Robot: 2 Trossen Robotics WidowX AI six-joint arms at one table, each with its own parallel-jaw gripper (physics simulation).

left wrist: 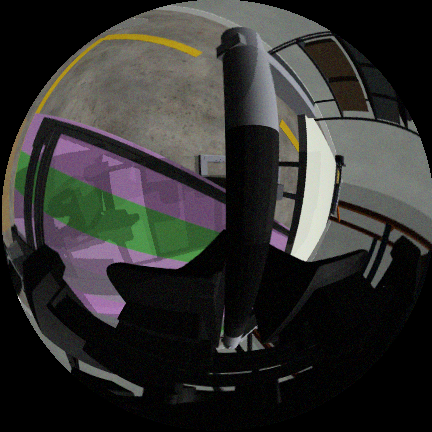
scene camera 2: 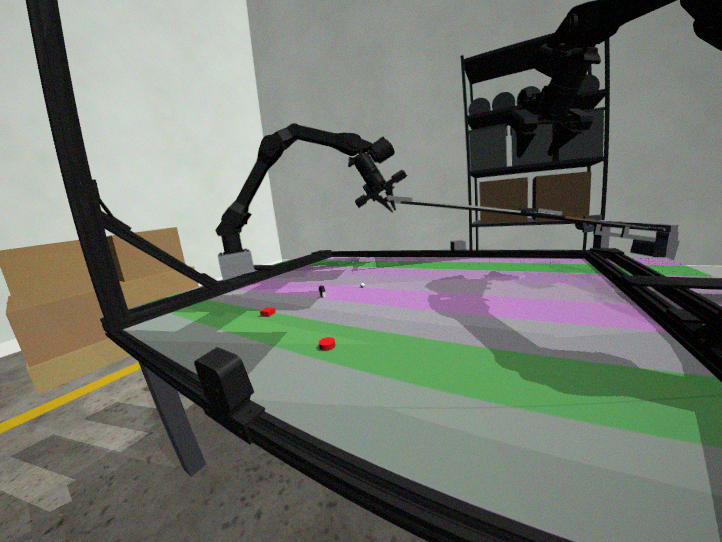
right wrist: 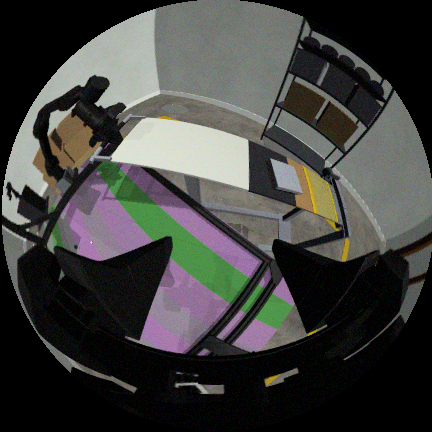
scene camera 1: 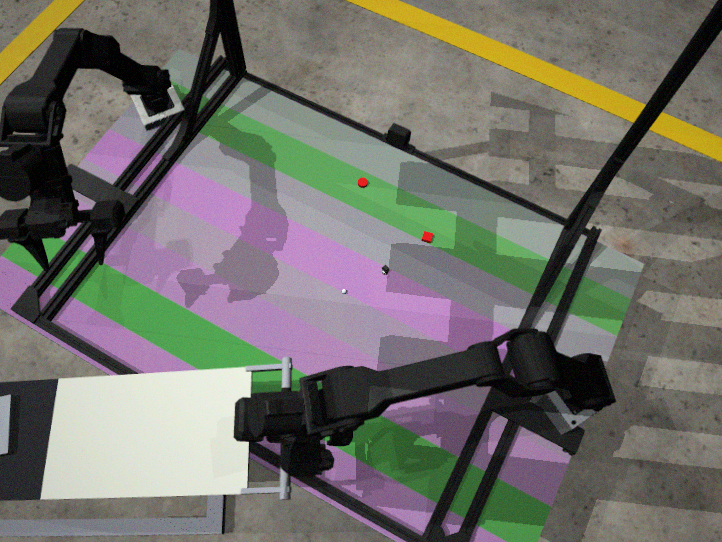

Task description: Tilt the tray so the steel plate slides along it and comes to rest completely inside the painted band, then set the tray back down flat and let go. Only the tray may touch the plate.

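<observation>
The long cream tray (scene camera 1: 171,430) (right wrist: 181,149) (left wrist: 314,193) reaches out past the table's edge; in scene camera 2 it shows edge-on as a thin line (scene camera 2: 466,207). My left gripper (scene camera 1: 278,425) (scene camera 2: 386,201) (left wrist: 232,234) is shut on the tray's grey handle bar (scene camera 1: 286,371) (left wrist: 250,100) and holds that end well above the table. In the right wrist view the grey steel plate (right wrist: 285,176) lies near the tray's far end on a dark stripe (right wrist: 259,169), next to a tan stripe (right wrist: 306,193) and a yellow one (right wrist: 324,197). My right gripper (scene camera 2: 544,137) (right wrist: 223,243) is open and empty, high up.
The striped table top holds two red markers (scene camera 1: 363,182) (scene camera 1: 427,237) (scene camera 2: 327,342) (scene camera 2: 267,311), a small black piece (scene camera 1: 385,269) (scene camera 2: 321,290) and a white bead (scene camera 1: 344,291). A black block (scene camera 1: 398,134) (scene camera 2: 221,379) sits on the table frame. A shelf rack (scene camera 2: 466,161) stands behind.
</observation>
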